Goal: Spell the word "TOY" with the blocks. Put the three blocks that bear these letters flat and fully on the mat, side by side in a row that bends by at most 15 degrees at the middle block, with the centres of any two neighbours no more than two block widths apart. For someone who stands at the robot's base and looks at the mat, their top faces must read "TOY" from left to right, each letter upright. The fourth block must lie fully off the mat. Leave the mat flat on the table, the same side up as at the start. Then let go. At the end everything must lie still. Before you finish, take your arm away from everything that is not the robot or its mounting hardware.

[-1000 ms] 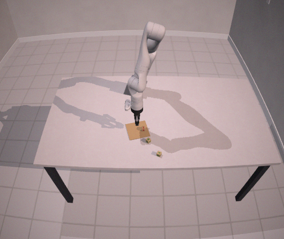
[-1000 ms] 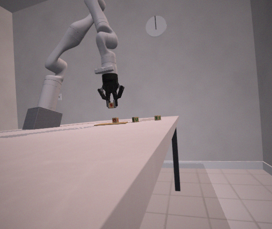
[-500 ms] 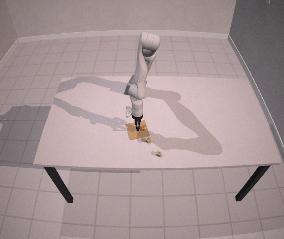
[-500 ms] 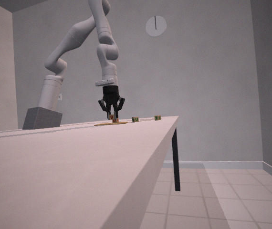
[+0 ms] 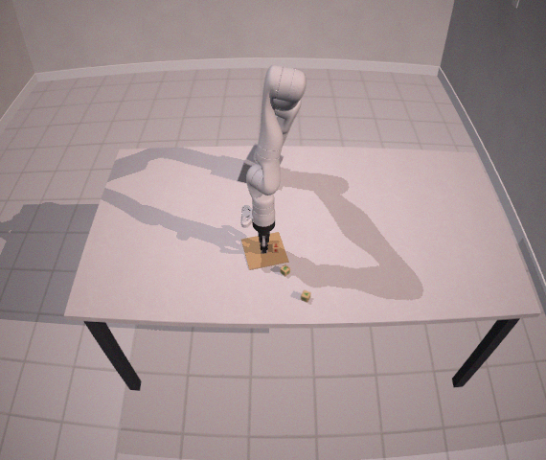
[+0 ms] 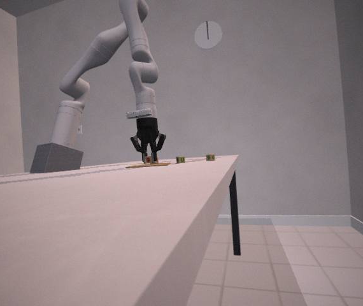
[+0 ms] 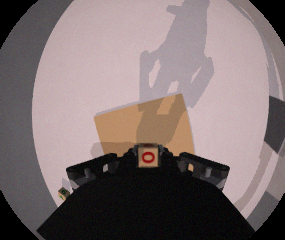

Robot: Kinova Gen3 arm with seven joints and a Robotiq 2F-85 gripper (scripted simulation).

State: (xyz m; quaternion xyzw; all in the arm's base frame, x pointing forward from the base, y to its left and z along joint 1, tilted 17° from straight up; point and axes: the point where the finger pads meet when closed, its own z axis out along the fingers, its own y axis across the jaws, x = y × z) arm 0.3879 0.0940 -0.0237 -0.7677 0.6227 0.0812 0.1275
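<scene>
Now: hand 30 mm above the mat.
</scene>
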